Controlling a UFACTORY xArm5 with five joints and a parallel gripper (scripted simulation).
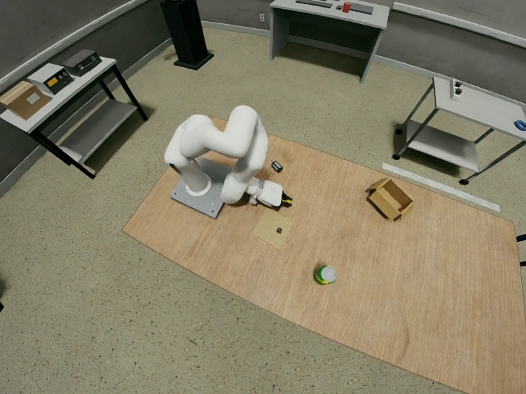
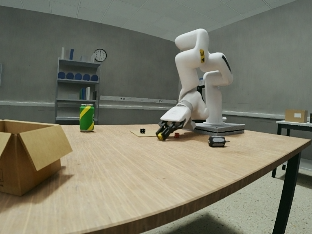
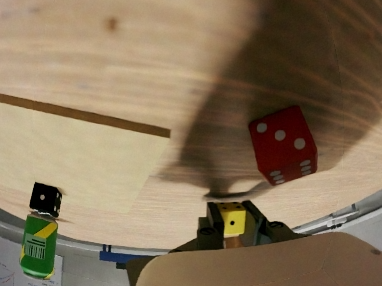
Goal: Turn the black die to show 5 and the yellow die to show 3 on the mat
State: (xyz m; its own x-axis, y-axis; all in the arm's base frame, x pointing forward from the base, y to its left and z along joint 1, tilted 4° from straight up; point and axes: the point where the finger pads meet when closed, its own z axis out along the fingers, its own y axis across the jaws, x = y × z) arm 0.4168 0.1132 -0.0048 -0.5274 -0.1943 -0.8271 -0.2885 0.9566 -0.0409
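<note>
Now: hand 1 cm short of the yellow die and 1 cm above it. Also, from my hand: black die: 2 cm ahead, 14 cm to the right, 1 cm below; then tan mat: 1 cm behind, 14 cm to the right, 2 cm below; then red die: 8 cm behind, 2 cm to the right, 2 cm below.
</note>
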